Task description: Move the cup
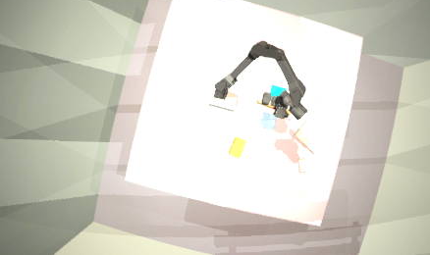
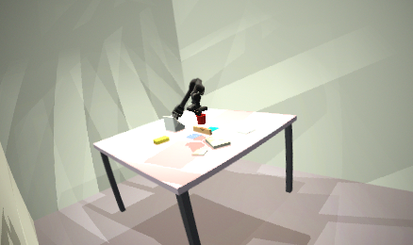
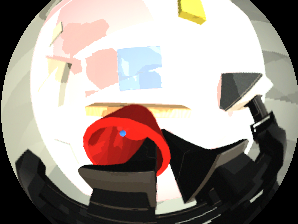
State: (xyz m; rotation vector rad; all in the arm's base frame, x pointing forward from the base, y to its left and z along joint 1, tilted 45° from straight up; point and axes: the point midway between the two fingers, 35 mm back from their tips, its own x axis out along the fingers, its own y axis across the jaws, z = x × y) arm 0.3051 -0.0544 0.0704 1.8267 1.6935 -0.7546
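Right now my gripper tip is 12 cm above the cyan pad, 8 cm to the right of it and 4 cm short of it. The rest, counted from my gripper tip: wooden bar (10 cm below, 3 cm ahead, 1 cm to the right); then pale blue pad (12 cm below, 9 cm to the right, 1 cm ahead); then red cup (3 cm ahead).
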